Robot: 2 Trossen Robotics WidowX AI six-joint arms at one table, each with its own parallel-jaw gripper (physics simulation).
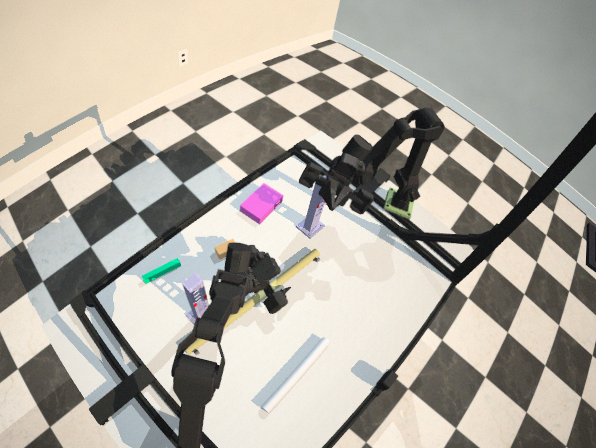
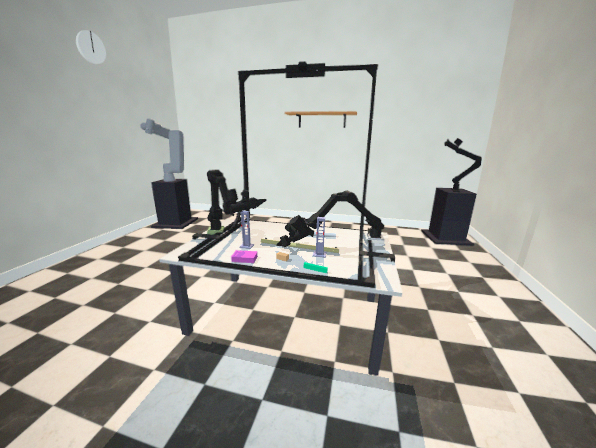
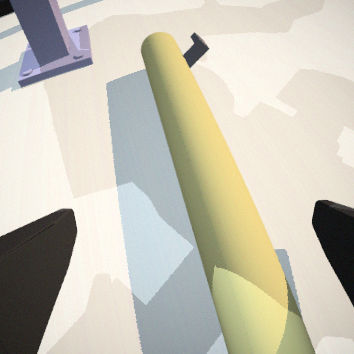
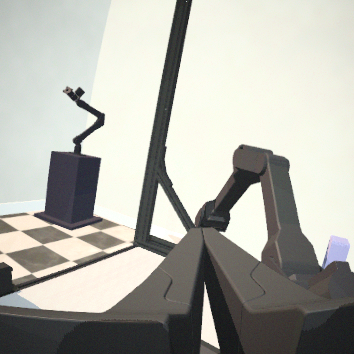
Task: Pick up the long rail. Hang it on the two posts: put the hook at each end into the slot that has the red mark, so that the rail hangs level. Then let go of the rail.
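Places are measured from the left arm's base along level axes (x ahead, y left, z up), in centimetres.
Where they show: left gripper, fingertip midpoint: (image 1: 281, 274) (image 2: 280, 243) (image 3: 197, 217); right gripper, fingertip midpoint: (image 1: 331, 209) (image 2: 266, 199) (image 4: 201, 238); left arm's base, origin of the base link: (image 2: 375, 236); right arm's base, origin of the base link: (image 1: 400, 201) (image 2: 215, 228).
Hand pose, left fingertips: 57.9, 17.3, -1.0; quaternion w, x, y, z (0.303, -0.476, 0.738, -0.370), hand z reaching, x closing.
Things, the pixels of their centre, and the offset from my left fingertips, as dx, dy, dz.
- long yellow rail, body centre: (image 1: 256, 300) (image 2: 298, 244) -10.7, +0.4, -0.1
- magenta block, body centre: (image 1: 261, 203) (image 2: 244, 256) +15.8, +20.1, -0.3
- small orange block, body centre: (image 1: 226, 249) (image 2: 282, 256) -4.0, +17.2, -0.3
- green bar, body centre: (image 1: 161, 270) (image 2: 315, 267) -22.0, +26.6, -0.5
- white rod, body centre: (image 1: 296, 374) -20.5, -20.3, -0.5
The long yellow rail (image 1: 296, 267) (image 2: 304, 246) (image 3: 210, 175) lies on the table, with a dark hook near each end. Two lavender posts stand beside it: one (image 1: 314, 212) (image 2: 245, 230) (image 3: 45, 35) near the rail's far end, the other (image 1: 194, 290) (image 2: 320, 237) near its other end. Both bear red marks. My left gripper (image 1: 272, 287) (image 2: 283, 242) (image 3: 197, 217) is open and low over the rail's middle part, which runs between its spread fingers without being held. My right gripper (image 1: 333, 207) (image 2: 264, 201) (image 4: 201, 238) is shut, empty and raised near the far post's top.
A magenta block (image 1: 261, 204) (image 2: 244, 257), a small orange block (image 1: 223, 249) (image 2: 283, 256) and a green bar (image 1: 161, 270) (image 2: 315, 267) lie on the posts' other side. A white rod (image 1: 295, 375) lies across from the rail. A black frame (image 1: 165, 233) (image 2: 270, 271) borders the table.
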